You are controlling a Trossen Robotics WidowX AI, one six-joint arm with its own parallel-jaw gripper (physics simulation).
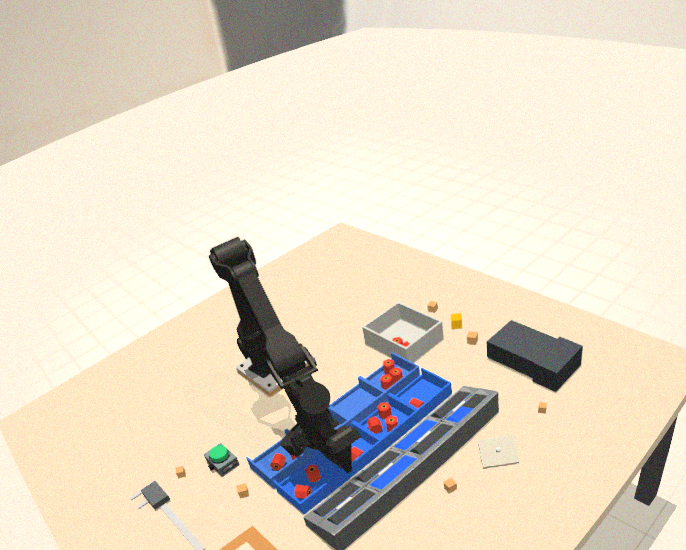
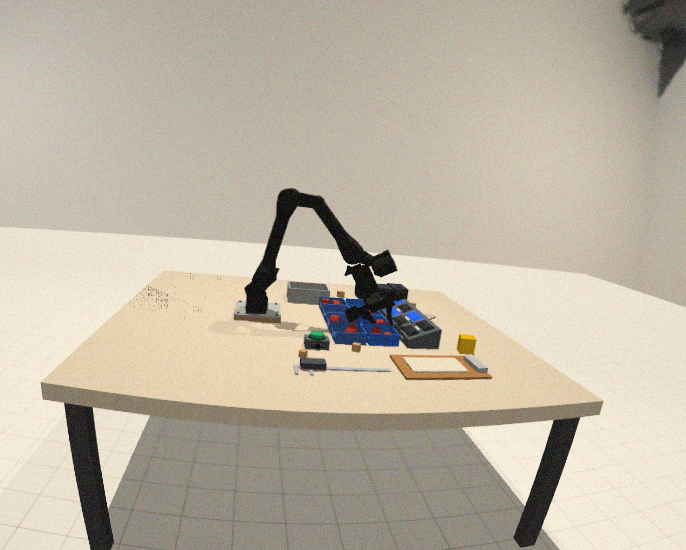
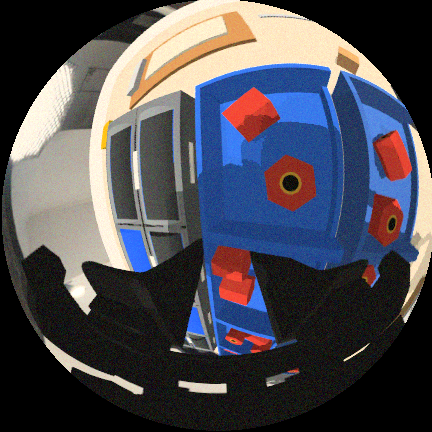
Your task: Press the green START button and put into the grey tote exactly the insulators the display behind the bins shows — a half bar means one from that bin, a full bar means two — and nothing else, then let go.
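Frame: origin at the arm's base, x ahead, y right, z down, level; millimetres.
Where they show: gripper, fingertip midpoint: (image 1: 345, 470) (image 2: 385, 328) (image 3: 226, 244); arm's base, origin of the base link: (image 1: 265, 366) (image 2: 255, 310).
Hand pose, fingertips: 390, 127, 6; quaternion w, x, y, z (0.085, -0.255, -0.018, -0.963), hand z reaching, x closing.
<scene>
Things, the pixels of their top centre, and the offset from my fingertips, as dx, dy, dz. "pt": a spot on its surface instead.
- grey tote, middle of its top: (image 1: 401, 324) (image 2: 308, 285) -176, -403, -37
- green START button, middle of its top: (image 1: 217, 450) (image 2: 317, 332) -241, +136, -24
- black box, middle of its top: (image 1: 533, 343) (image 2: 381, 285) (image 3: 195, 359) +142, -491, -39
- white plate, middle of its top: (image 1: 498, 450) +220, -214, +11
- plug tool, surface spot: (image 1: 155, 495) pt -269, +297, -2
- orange frame, middle of its top: (image 3: 169, 43) (image 2: 441, 361) +54, +298, -1
My gripper (image 1: 346, 454) (image 2: 359, 313) (image 3: 226, 244) is down inside a middle compartment of the blue bins (image 1: 352, 404) (image 2: 385, 339) (image 3: 241, 201). It is shut on a red insulator (image 3: 231, 273) that sits between the fingers. Other red insulators lie in the neighbouring compartments, among them a hexagonal one (image 3: 289, 183) that stands upright. The grey tote (image 1: 390, 344) (image 2: 307, 293) stands beyond the bins and holds a red insulator (image 1: 400, 342). The green START button (image 1: 218, 453) (image 2: 317, 335) is left of the bins. The grey display (image 1: 417, 491) (image 2: 423, 335) (image 3: 181, 120) behind the bins shows some blue bars.
A black box (image 1: 534, 355) lies at the far right. A yellow cube (image 1: 455, 321) (image 2: 466, 344) and several small tan cubes are scattered about. A white plate (image 1: 498, 452), a plug tool (image 1: 155, 495) and an orange frame (image 2: 439, 373) lie near the front.
</scene>
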